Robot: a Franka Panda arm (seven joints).
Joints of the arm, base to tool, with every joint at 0 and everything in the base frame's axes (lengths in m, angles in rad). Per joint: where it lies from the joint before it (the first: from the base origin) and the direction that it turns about. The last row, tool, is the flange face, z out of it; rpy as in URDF.
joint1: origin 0 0 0.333 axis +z
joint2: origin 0 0 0 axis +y
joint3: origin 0 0 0.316 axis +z
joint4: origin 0.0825 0 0 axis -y
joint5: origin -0.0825 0 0.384 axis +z
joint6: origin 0 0 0 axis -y
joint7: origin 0.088 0 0 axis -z
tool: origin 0 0 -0.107 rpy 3.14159 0 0
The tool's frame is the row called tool.
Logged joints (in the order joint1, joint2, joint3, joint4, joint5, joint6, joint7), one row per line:
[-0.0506 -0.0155 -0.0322 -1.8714 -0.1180 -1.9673 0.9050]
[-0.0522 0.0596 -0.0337 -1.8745 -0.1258 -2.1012 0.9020]
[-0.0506 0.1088 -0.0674 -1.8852 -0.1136 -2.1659 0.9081]
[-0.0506 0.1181 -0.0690 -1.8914 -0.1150 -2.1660 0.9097]
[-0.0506 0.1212 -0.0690 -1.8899 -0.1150 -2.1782 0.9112]
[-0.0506 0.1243 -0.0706 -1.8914 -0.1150 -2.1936 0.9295]
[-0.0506 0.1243 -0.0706 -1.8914 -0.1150 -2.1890 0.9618]
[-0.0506 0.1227 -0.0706 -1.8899 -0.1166 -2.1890 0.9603]
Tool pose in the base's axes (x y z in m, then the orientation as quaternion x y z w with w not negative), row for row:
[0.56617 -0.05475 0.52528 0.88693 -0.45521 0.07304 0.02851]
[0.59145 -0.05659 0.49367 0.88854 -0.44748 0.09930 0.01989]
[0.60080 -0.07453 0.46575 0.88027 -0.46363 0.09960 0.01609]
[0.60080 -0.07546 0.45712 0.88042 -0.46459 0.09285 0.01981]
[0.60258 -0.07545 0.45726 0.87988 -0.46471 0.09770 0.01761]
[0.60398 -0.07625 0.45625 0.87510 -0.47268 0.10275 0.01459]
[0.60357 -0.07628 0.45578 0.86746 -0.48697 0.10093 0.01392]
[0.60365 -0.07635 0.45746 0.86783 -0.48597 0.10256 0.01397]
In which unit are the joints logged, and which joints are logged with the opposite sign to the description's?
The joints are logged in radians. Opposite sign: joint6.
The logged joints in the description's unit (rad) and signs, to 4 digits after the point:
[-0.0506 -0.0155 -0.0322 -1.8714 -0.1180 1.9673 0.9050]
[-0.0522 0.0596 -0.0337 -1.8745 -0.1258 2.1012 0.9020]
[-0.0506 0.1088 -0.0674 -1.8852 -0.1136 2.1659 0.9081]
[-0.0506 0.1181 -0.0690 -1.8914 -0.1150 2.1660 0.9097]
[-0.0506 0.1212 -0.0690 -1.8899 -0.1150 2.1782 0.9112]
[-0.0506 0.1243 -0.0706 -1.8914 -0.1150 2.1936 0.9295]
[-0.0506 0.1243 -0.0706 -1.8914 -0.1150 2.1890 0.9618]
[-0.0506 0.1227 -0.0706 -1.8899 -0.1166 2.1890 0.9603]

